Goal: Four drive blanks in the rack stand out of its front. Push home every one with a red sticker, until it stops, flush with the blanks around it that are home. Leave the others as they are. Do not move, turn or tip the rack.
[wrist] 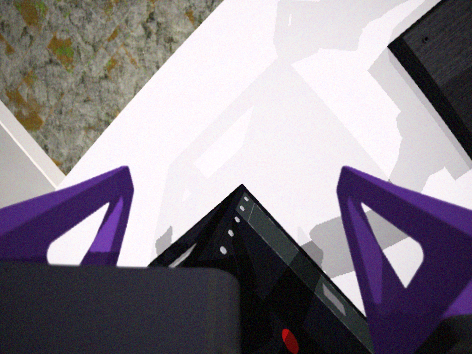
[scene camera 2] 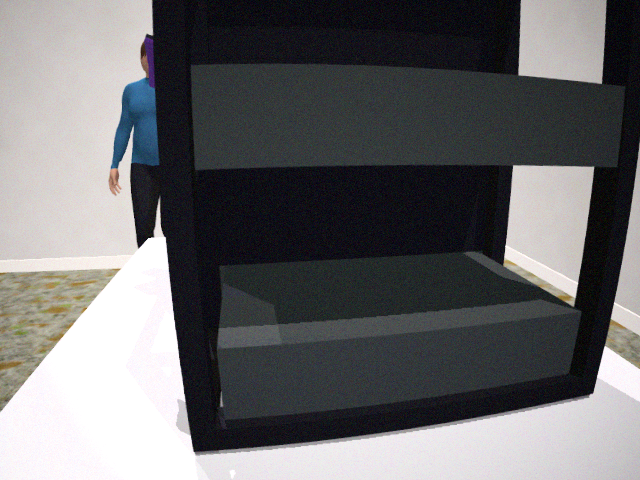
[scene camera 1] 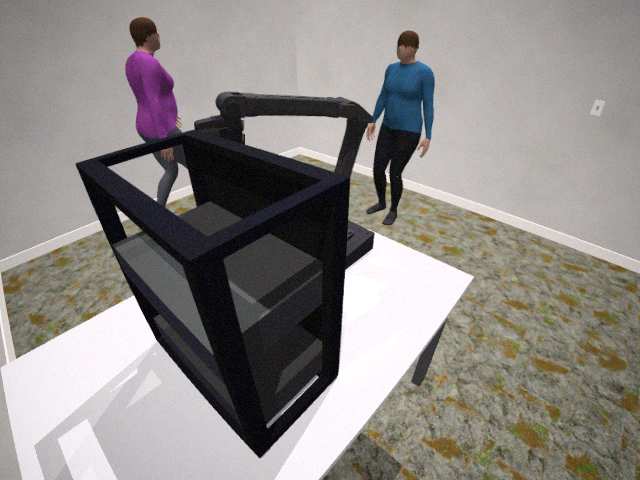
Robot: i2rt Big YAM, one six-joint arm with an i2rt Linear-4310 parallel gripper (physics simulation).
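Note:
The black rack (scene camera 1: 204, 248) (scene camera 2: 175, 206) (wrist: 210, 220) stands upright on the table. Both scene cameras look in from its open back and side, so the fronts of the blanks are hidden there. In the wrist view, a red sticker (wrist: 290, 341) shows low in the picture on a dark surface at the rack's front. The other blanks and how far they stand out cannot be made out. My gripper (wrist: 235, 177) is open and empty, its purple fingers wide apart above the rack's corner region. Part of a purple finger (scene camera 2: 150, 62) shows past the rack's left post in scene camera 2.
Grey units (scene camera 1: 273, 263) (scene camera 2: 403, 116) sit inside the rack. My arm (scene camera 1: 294, 105) reaches over behind the rack from its base (scene camera 1: 360, 245) (wrist: 445, 70) on the white table (scene camera 1: 403, 289) (scene camera 2: 103, 392) (wrist: 165, 115). Two people (scene camera 1: 149, 93) (scene camera 1: 408, 98) stand beyond the table.

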